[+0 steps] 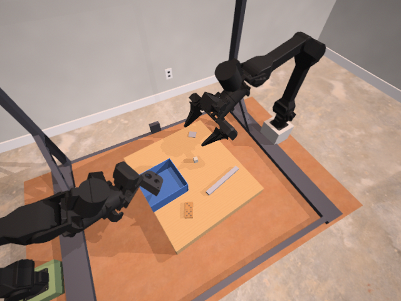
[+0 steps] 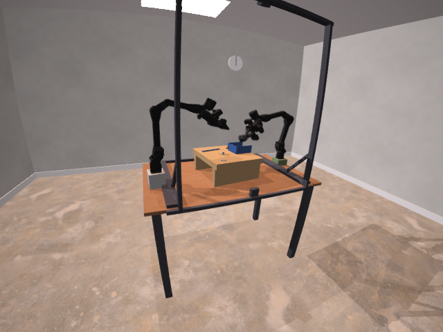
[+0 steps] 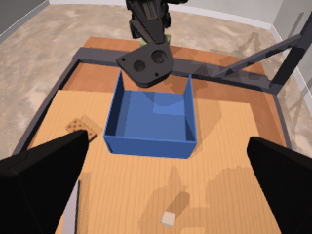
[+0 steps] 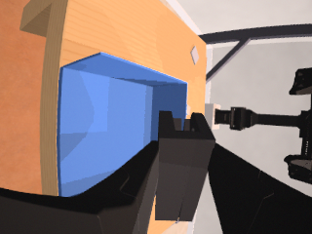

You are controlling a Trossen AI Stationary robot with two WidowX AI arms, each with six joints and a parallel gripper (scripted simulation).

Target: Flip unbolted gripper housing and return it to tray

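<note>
The gripper housing lies 40 mm to the left of my right hand and 40 mm below it. Also, from my right hand: wooden platform 200 mm to the left, 190 mm below; then blue tray 110 mm to the left, 110 mm below; then small cube 30 mm behind, 240 mm to the left, 120 mm below.
</note>
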